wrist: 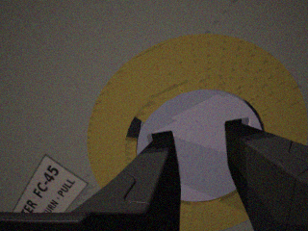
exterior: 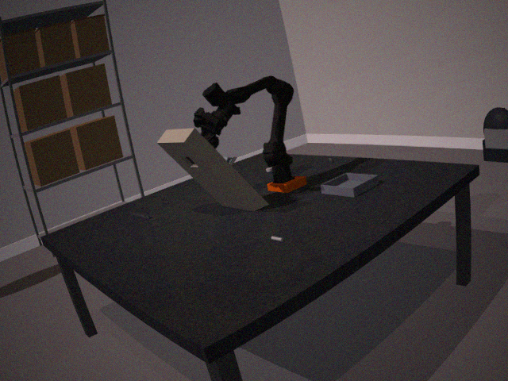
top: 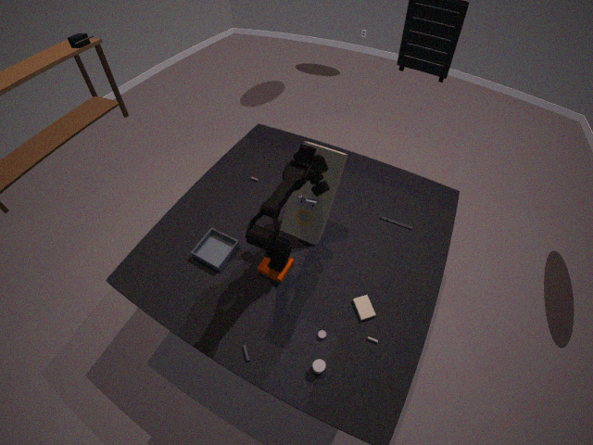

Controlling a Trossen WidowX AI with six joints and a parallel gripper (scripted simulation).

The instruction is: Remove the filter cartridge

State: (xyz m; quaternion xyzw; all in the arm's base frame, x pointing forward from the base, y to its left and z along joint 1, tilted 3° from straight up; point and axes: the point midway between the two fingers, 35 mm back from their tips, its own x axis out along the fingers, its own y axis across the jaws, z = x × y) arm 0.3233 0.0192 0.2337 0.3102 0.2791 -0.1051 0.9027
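Now: gripper tip 10 mm short of the grey round filter cartridge and 10 mm above it. Round my gripper tip: ledge: 100 mm below, 100 mm behind; then beige service panel: 80 mm below, 40 mm behind; then grey tray: 420 mm behind, 270 mm to the left, 240 mm below.
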